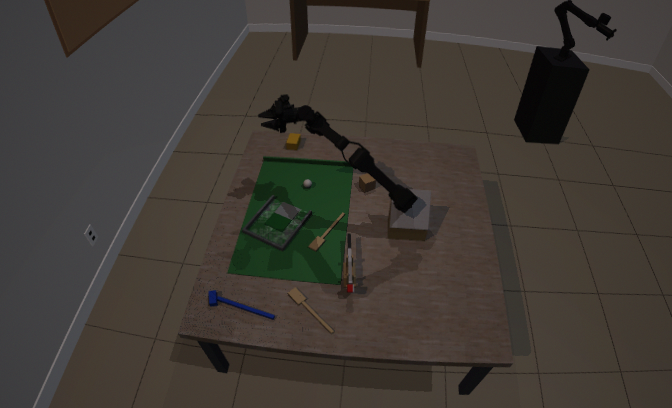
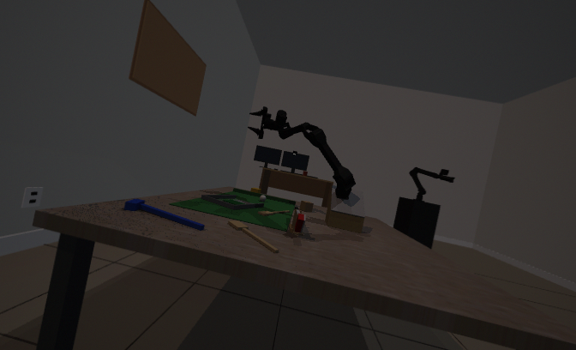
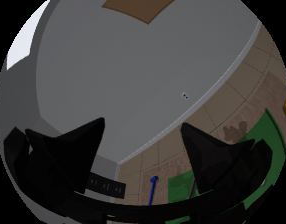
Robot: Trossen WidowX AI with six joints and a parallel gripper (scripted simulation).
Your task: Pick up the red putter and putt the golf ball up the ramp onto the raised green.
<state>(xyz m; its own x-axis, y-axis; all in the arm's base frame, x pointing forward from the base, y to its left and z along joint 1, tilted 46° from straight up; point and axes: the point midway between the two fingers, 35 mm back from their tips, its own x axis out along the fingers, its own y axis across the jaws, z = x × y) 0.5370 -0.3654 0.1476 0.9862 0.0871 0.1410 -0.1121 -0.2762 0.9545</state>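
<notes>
Now: the tan block 460 mm behind my gripper tip, 110 mm to the right of it and 450 mm below it. Also, from my gripper tip: white golf ball 170 mm behind, 110 mm to the right, 460 mm below; yellow block 70 mm behind, 450 mm to the right, 460 mm below; blue putter 80 mm ahead, 580 mm to the left, 470 mm below.
</notes>
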